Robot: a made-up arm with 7 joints.
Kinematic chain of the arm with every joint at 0, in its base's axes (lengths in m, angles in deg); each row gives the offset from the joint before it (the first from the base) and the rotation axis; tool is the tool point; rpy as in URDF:
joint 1: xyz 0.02 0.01 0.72 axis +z
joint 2: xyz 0.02 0 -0.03 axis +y
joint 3: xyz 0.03 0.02 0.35 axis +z
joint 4: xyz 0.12 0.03 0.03 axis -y
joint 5: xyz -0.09 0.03 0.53 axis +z
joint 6: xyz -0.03 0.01 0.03 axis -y
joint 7: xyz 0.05 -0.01 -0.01 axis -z
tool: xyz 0.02 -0.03 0.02 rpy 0 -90 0
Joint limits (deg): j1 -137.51..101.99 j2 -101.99..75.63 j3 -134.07..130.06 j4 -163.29..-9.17 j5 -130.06..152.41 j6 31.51..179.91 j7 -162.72..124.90
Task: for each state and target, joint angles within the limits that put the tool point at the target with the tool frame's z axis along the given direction. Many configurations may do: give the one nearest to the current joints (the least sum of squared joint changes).
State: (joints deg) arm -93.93 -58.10 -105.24 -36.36 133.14 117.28 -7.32
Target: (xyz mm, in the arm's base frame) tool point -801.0 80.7 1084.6 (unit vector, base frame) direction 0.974 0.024 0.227
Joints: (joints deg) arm -59.22 -49.73 -96.77 -68.01 132.97 111.94 -9.16
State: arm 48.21 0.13 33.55 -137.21 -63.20 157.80 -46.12
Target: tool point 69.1 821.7 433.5 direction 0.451 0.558 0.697
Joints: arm 63.65 41.51 11.28 -105.18 -93.92 135.27 -71.04
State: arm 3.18 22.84 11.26 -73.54 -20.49 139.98 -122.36
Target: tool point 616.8 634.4 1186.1 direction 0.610 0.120 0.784
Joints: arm 20.22 18.35 22.49 -69.84 -31.63 133.73 -143.23
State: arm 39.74 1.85 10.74 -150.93 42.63 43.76 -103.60
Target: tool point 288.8 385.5 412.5 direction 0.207 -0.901 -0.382
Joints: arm 34.48 15.40 6.36 -157.13 18.49 58.15 -110.54
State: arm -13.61 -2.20 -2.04 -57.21 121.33 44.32 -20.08
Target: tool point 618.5 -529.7 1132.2 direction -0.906 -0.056 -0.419
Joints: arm -33.46 4.01 -18.66 -86.11 107.96 31.51 -10.70
